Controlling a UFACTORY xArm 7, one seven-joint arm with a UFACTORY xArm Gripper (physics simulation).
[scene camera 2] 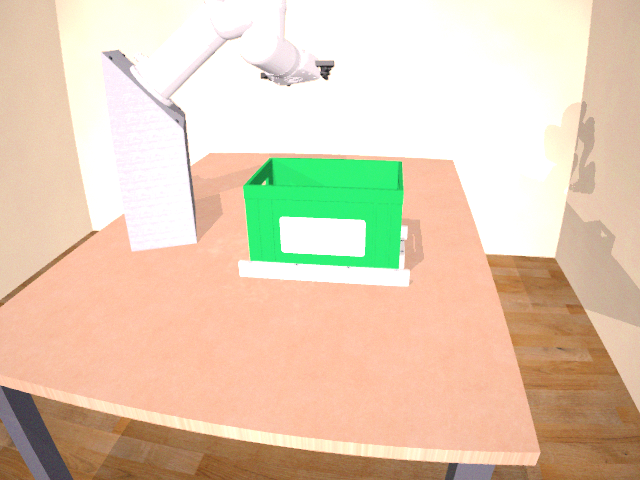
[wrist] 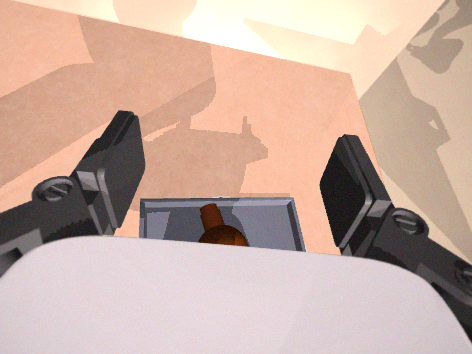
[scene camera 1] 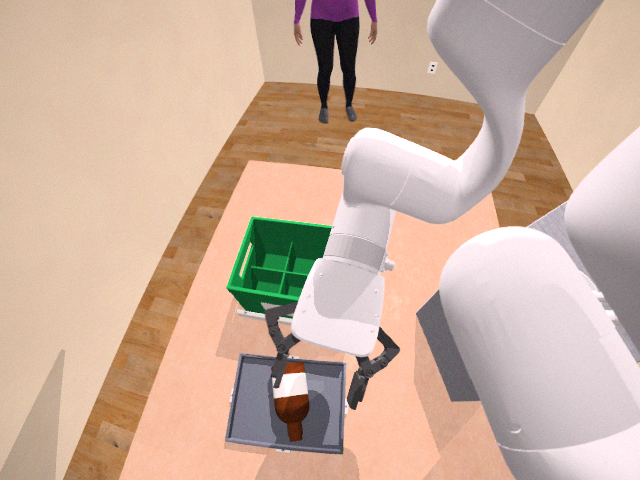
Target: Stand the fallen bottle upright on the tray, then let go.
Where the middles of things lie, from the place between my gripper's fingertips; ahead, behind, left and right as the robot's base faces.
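Brown bottle (scene camera 1: 291, 400): 6 cm ahead of my hand, 3 cm to the left of it, 29 cm below it.
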